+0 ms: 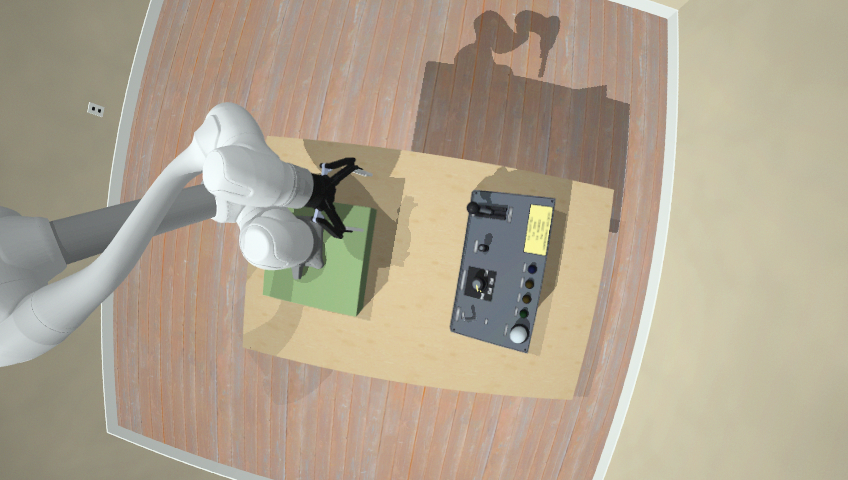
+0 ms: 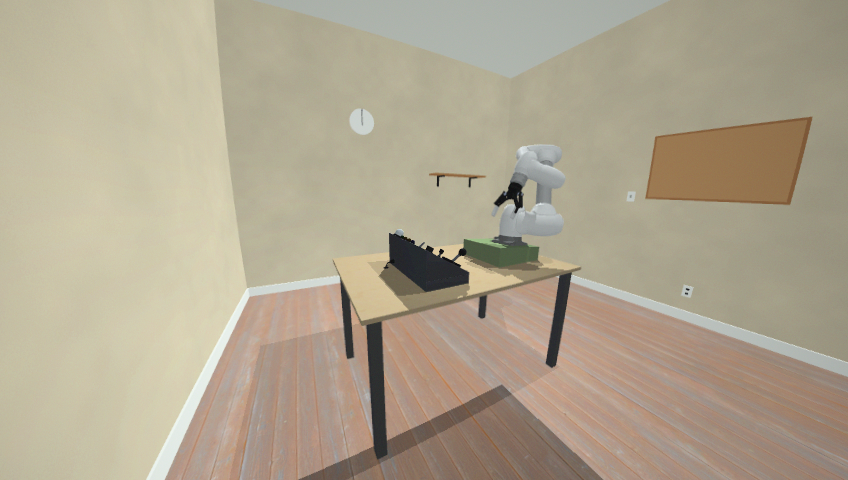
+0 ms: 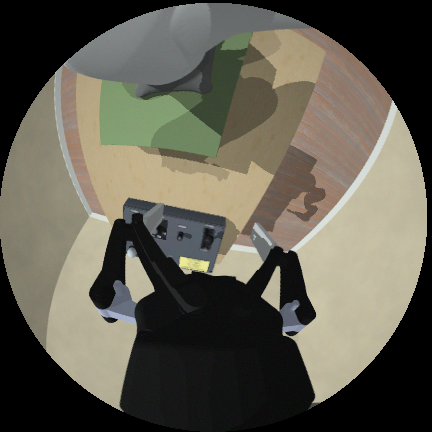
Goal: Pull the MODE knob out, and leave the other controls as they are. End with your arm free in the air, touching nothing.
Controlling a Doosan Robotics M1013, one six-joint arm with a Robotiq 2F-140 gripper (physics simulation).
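Frame: origin at the arm's base, x ahead, y left, z up, level; centimetres.
Where they show: gripper, fingertip midpoint: (image 1: pixel 364 202) (image 2: pixel 501 217) (image 3: pixel 208 221); arm's base at its link origin: (image 1: pixel 300 240) (image 2: pixel 509 243) (image 3: pixel 174 59).
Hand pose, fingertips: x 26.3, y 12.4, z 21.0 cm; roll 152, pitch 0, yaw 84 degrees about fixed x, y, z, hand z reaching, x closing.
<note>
Things, the pixels of their top centre, and the offset from my fingertips. "pt": a spot on its surface instead. Level surfaces: height alone.
- MODE knob at its top centre: (image 1: pixel 483 248) (image 3: pixel 178 239) (image 2: pixel 441 248) dy -11.3, dx +34.9, dz -16.9 cm
- black lever at its top centre: (image 1: pixel 473 207) (image 3: pixel 207 243) (image 2: pixel 462 248) dy +1.2, dx +30.8, dz -14.6 cm
- black square at a spot on its surface: (image 1: pixel 477 284) pt dy -23.2, dx +34.1, dz -18.4 cm
- wooden table at its surface level: dz -31.1 cm
- yellow label at a spot on its surface: (image 1: pixel 538 229) (image 3: pixel 193 264) pt dy -4.4, dx +51.6, dz -13.4 cm
- white dome at a spot on its surface: (image 1: pixel 518 334) (image 3: pixel 130 256) (image 2: pixel 401 229) pt dy -36.7, dx +46.6, dz -8.9 cm
The MODE knob (image 1: pixel 483 247) (image 2: pixel 440 252) (image 3: pixel 181 236) is a small black knob on the sloped dark control panel (image 1: pixel 505 237) (image 2: pixel 416 264) (image 3: pixel 172 250), between the black lever (image 1: pixel 473 208) (image 2: pixel 462 252) (image 3: pixel 208 239) and the selector on a black square (image 1: pixel 477 284) (image 3: pixel 161 231). It stands up from the panel face and casts a shadow; how far out it stands is too small to tell. My gripper (image 1: pixel 358 201) (image 2: pixel 506 209) (image 3: pixel 208 221) is open and empty, high in the air near the arm's base, well away from the panel and touching nothing.
The green block (image 1: pixel 342 285) (image 2: pixel 498 254) (image 3: pixel 150 120) under the arm's base stands on the wooden table (image 1: pixel 416 333) (image 3: pixel 125 170). The panel also bears a yellow label (image 1: pixel 538 229) (image 3: pixel 194 264), several dark round controls and a white dome (image 1: pixel 518 334) (image 2: pixel 399 232) (image 3: pixel 131 252).
</note>
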